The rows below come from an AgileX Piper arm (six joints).
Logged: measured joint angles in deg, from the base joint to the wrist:
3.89, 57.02, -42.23, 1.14, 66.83, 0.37
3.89, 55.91, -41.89, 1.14, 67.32, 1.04
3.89, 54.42, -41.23, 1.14, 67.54, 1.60
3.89, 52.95, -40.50, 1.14, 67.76, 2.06
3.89, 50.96, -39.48, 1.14, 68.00, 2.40
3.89, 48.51, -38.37, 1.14, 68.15, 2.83
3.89, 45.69, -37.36, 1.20, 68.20, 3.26
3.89, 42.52, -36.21, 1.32, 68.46, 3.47
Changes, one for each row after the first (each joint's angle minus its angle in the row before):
0.00, -1.11, 0.34, 0.00, 0.49, 0.67
0.00, -1.49, 0.66, 0.00, 0.22, 0.56
0.00, -1.47, 0.73, 0.00, 0.22, 0.46
0.00, -1.99, 1.02, 0.00, 0.24, 0.34
0.00, -2.45, 1.11, 0.00, 0.15, 0.43
0.00, -2.82, 1.01, 0.06, 0.05, 0.43
0.00, -3.17, 1.15, 0.12, 0.26, 0.21

